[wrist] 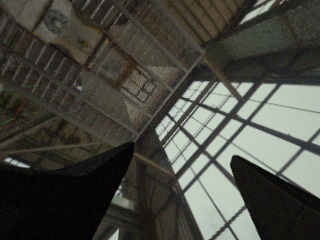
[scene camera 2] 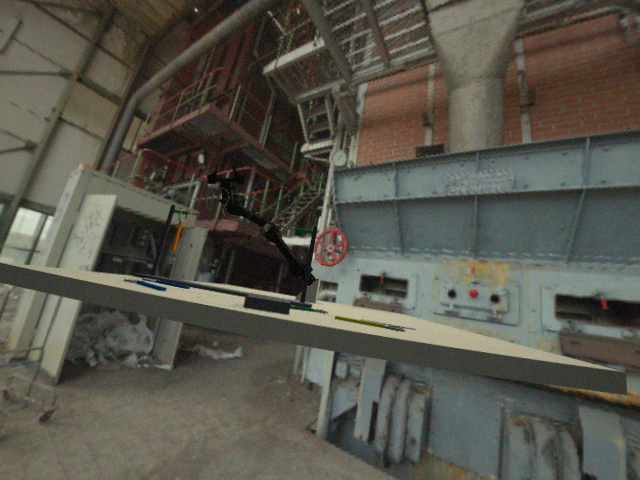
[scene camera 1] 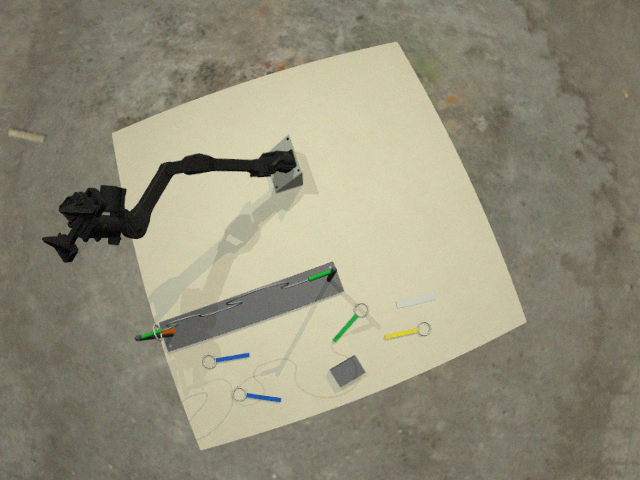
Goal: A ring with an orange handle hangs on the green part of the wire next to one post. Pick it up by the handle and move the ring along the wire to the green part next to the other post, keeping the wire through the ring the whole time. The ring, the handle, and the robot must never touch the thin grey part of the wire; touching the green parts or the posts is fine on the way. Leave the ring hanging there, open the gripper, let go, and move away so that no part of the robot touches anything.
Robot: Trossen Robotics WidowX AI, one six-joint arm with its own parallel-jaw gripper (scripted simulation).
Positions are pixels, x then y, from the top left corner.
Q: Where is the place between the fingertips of the gripper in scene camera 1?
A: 50, 225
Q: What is the gripper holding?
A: Nothing.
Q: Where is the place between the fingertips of the gripper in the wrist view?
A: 181, 153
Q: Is the gripper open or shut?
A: Open.
